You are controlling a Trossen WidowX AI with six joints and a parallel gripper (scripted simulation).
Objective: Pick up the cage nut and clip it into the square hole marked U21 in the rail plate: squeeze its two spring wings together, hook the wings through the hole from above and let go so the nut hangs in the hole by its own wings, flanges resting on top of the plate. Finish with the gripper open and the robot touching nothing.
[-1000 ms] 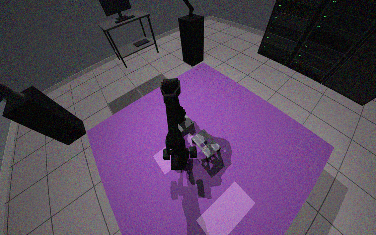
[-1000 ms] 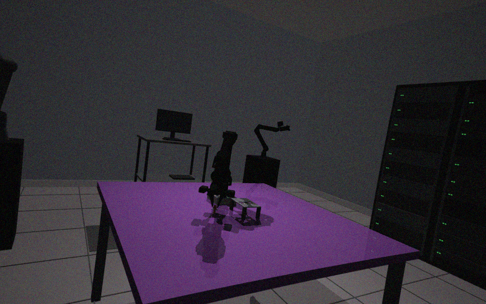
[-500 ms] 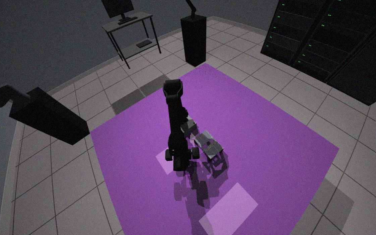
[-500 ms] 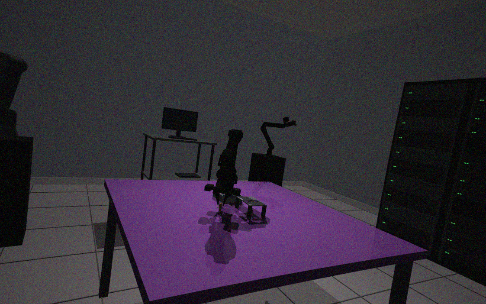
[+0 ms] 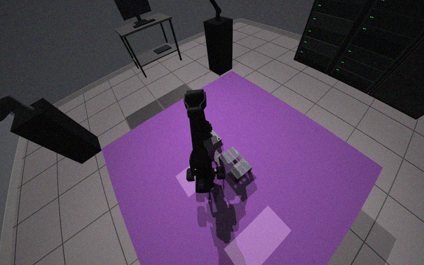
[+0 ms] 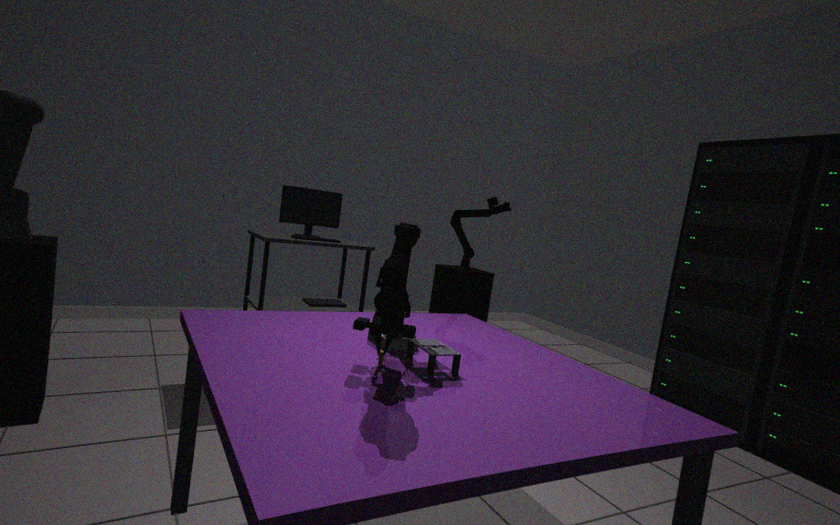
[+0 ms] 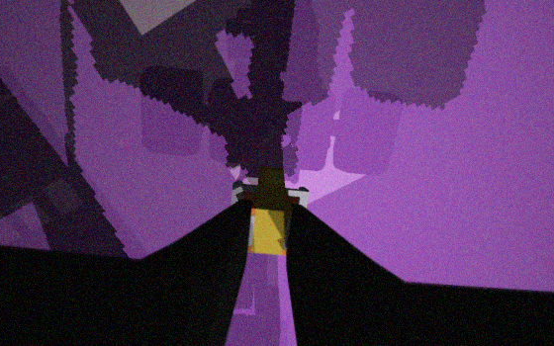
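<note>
Right now my gripper tip is 16 cm to the right of the label, 6 cm short of it and 3 cm below it. The rest, counted from my gripper tip: cage nut: 1 cm below.
</note>
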